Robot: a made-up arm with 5 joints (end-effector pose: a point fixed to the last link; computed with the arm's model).
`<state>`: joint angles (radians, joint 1 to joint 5).
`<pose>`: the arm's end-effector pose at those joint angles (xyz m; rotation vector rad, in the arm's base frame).
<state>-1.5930 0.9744 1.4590 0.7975 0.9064</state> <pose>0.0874 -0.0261 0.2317 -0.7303 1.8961 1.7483</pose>
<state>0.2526 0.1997 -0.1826 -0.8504 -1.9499</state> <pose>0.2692 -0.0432 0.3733 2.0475 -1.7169 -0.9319</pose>
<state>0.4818 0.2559 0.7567 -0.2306 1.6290</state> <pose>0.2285 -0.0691 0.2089 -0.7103 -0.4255 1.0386</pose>
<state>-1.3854 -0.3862 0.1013 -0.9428 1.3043</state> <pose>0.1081 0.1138 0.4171 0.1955 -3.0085 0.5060</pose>
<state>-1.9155 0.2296 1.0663 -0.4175 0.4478</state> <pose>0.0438 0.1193 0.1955 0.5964 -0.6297 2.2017</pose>
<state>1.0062 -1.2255 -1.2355 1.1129 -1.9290</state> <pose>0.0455 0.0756 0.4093 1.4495 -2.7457 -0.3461</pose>
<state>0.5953 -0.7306 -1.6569 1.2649 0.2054</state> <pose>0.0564 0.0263 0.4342 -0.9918 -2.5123 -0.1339</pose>
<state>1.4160 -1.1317 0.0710 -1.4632 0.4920</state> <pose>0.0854 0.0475 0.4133 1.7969 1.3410 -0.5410</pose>
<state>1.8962 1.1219 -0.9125 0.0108 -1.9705</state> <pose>0.0144 -0.2328 0.2426 -0.1023 1.6608 1.9240</pose>
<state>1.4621 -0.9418 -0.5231 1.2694 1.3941</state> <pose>0.0979 -0.0462 0.4075 -1.7425 -0.2938 -0.0846</pose>
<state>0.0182 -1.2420 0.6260 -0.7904 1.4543</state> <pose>0.1281 0.0023 0.4098 -1.9671 -2.2797 0.1586</pose>
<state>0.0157 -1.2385 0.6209 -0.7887 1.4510</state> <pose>0.1282 0.0024 0.4101 -1.9604 -2.2853 0.1586</pose>
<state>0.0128 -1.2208 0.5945 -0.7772 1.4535</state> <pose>0.1287 0.0025 0.4117 -1.9586 -2.2842 0.1618</pose>
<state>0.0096 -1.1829 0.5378 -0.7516 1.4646</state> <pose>0.1298 0.0026 0.4152 -1.9644 -2.2728 0.1695</pose>
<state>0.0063 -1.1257 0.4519 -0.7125 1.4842</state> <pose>0.1316 0.0027 0.4203 -1.9781 -2.2512 0.1817</pose>
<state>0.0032 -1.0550 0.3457 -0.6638 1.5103</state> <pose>0.1341 0.0029 0.4263 -1.9978 -2.2216 0.1974</pose>
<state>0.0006 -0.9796 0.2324 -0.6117 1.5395</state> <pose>0.1369 0.0030 0.4324 -2.0207 -2.1878 0.2148</pose>
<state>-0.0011 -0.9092 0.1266 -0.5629 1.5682</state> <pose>0.1398 0.0031 0.4377 -2.0440 -2.1540 0.2315</pose>
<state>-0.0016 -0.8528 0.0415 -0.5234 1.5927</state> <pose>0.1421 0.0031 0.4416 -2.0650 -2.1244 0.2453</pose>
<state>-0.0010 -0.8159 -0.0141 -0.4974 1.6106</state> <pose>0.1438 0.0031 0.4441 -2.0813 -2.1020 0.2548</pose>
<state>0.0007 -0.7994 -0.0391 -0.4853 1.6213</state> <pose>0.1445 0.0030 0.4451 -2.0928 -2.0875 0.2596</pose>
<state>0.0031 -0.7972 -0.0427 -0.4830 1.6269</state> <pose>0.1447 0.0028 0.4453 -2.1008 -2.0788 0.2609</pose>
